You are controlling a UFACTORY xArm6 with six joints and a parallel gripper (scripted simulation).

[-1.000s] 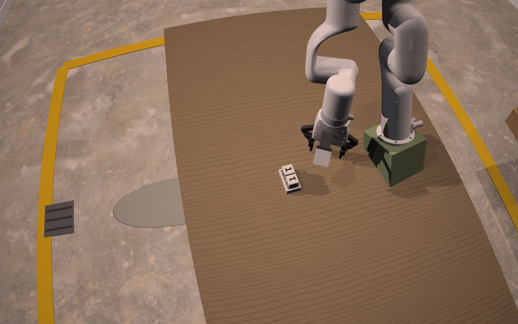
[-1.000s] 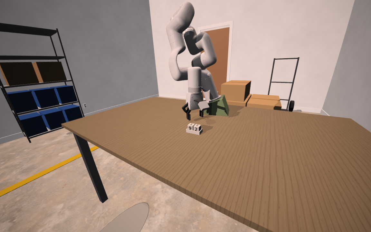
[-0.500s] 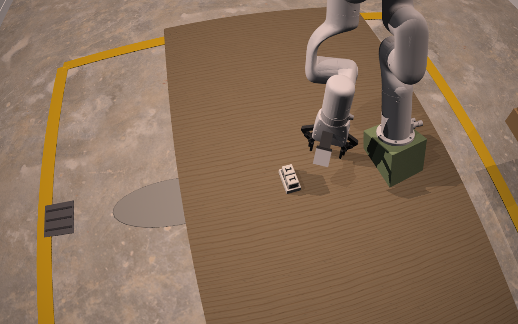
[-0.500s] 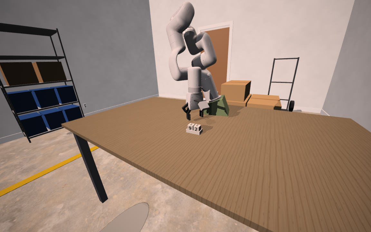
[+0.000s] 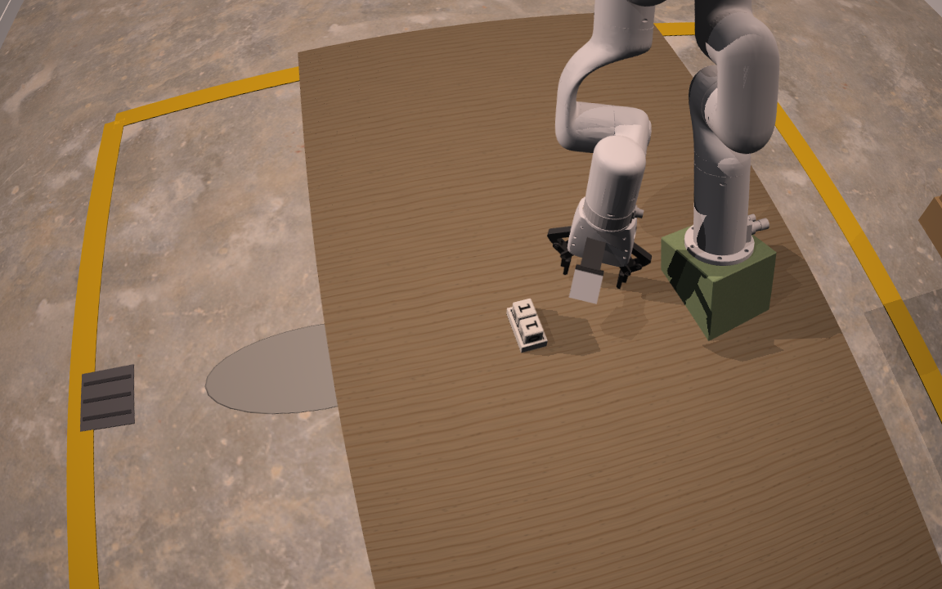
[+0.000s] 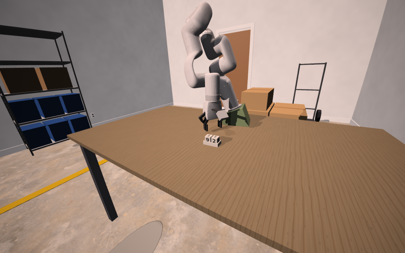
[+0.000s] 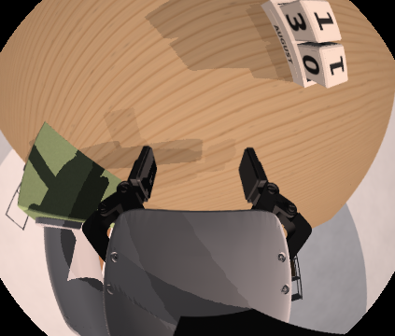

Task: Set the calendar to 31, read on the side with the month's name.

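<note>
My hand is 130 mm short of the cube and 80 mm to the right of it. Round my hand: tray: 130 mm ahead, 60 mm to the left, 20 mm below.
</note>
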